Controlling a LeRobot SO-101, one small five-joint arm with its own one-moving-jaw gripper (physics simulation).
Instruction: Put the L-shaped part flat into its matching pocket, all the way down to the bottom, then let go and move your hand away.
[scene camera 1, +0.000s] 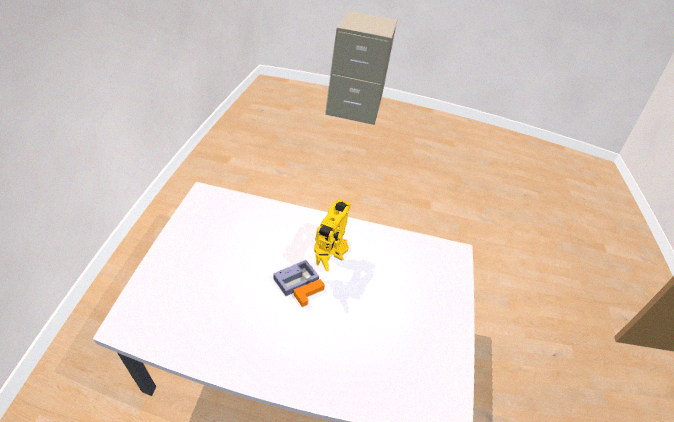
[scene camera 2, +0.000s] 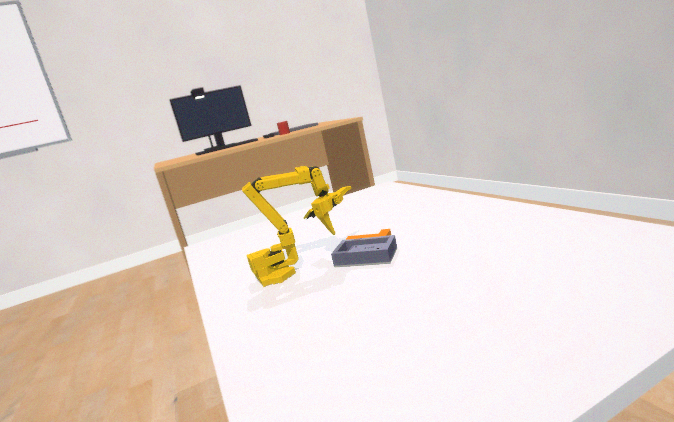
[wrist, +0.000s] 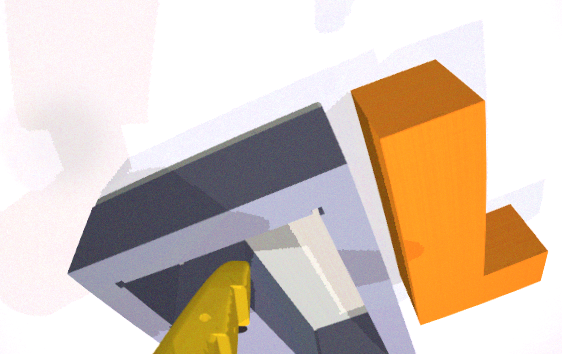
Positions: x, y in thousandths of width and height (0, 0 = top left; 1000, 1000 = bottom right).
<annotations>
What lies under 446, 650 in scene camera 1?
A grey pocket block.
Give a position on a grey pocket block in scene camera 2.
560, 594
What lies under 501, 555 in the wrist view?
A grey pocket block.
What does the orange L-shaped part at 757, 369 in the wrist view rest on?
The table.
</annotations>
